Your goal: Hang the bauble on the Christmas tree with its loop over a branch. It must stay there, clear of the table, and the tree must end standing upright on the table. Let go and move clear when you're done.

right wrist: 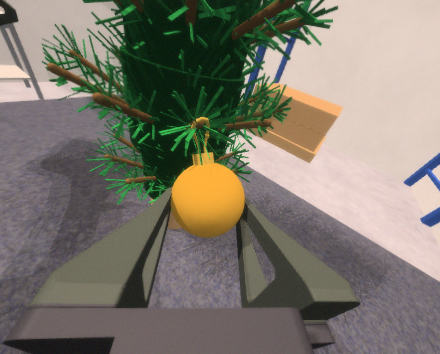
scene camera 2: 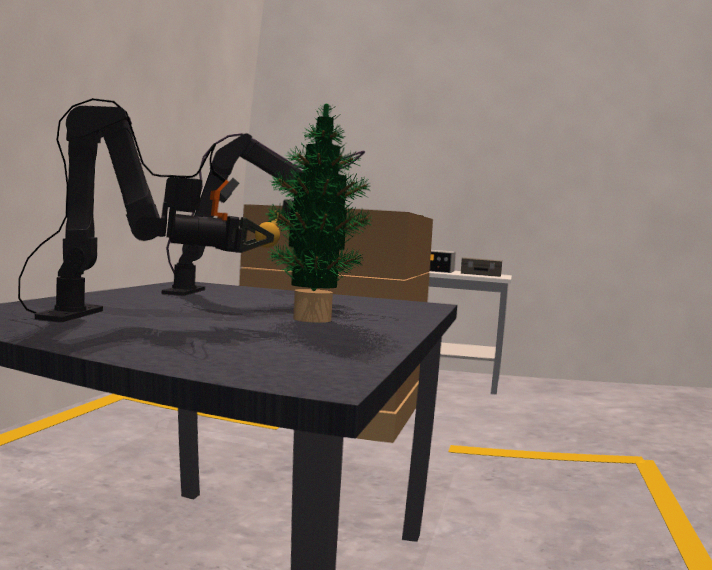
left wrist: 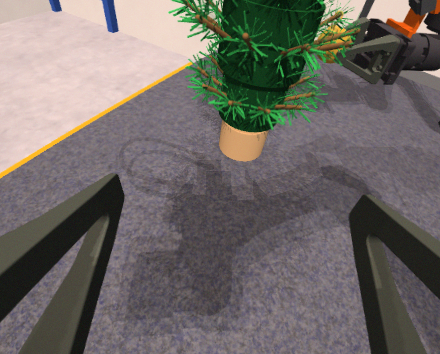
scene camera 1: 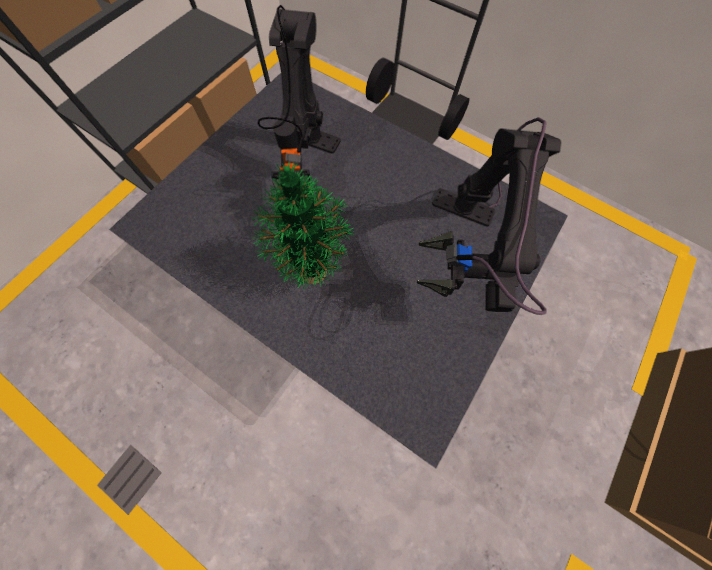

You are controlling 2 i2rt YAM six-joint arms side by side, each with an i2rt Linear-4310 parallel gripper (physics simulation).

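Places are measured from the left arm's base along level axes (x ahead, y left, z up), in centimetres.
Where they show: left gripper, fingertip midpoint: (left wrist: 240,195) (scene camera 1: 417,262); right gripper, fingertip midpoint: (right wrist: 206,198) (scene camera 2: 269,237); left arm's base, origin of the base link: (scene camera 2: 184,291) (scene camera 1: 462,207); right arm's base, origin of the base link: (scene camera 2: 70,314) (scene camera 1: 312,138).
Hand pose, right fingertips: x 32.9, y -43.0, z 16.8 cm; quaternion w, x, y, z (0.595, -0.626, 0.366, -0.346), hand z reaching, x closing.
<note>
Things, the pixels of their top centre, and the offset from my right fingertips. "pt": a spot on its surface instead. Level surfaces: height alone.
- green tree, middle of its top: (scene camera 1: 286,167) (scene camera 2: 327,103) dz +29.6, dx +8.5, dy +8.5 cm
- dark table, its level: dz -16.8 cm
- orange bauble, middle of its top: (right wrist: 215,163) (left wrist: 341,24) (scene camera 2: 269,220) dz +3.5, dx -0.4, dy -0.1 cm
- bauble's loop, surface spot: (right wrist: 204,143) pt dz +4.2, dx +0.0, dy +1.0 cm
The green tree (scene camera 1: 302,231) (scene camera 2: 320,207) (left wrist: 267,55) (right wrist: 182,75) stands upright on its wooden base (scene camera 2: 312,305) (left wrist: 242,144) on the dark table (scene camera 2: 195,362). My right gripper (scene camera 2: 270,238) (right wrist: 206,198) is shut on the orange bauble (scene camera 2: 269,229) (left wrist: 331,44) (right wrist: 208,192), beside the tree's lower middle branches, well above the table. In the right wrist view the bauble's loop (right wrist: 204,142) stands upward, its top around the tip of a branch pointing at the camera; how deep the branch sits in it is unclear. My left gripper (scene camera 1: 418,262) (left wrist: 240,195) is open and empty, apart from the tree.
Neighbouring branches (right wrist: 122,107) (right wrist: 247,124) spread on both sides of the loop, with more above and below. A shelf rack (scene camera 1: 160,77), a hand truck (scene camera 1: 409,118) and a large brown box (scene camera 2: 385,249) stand beyond the table.
</note>
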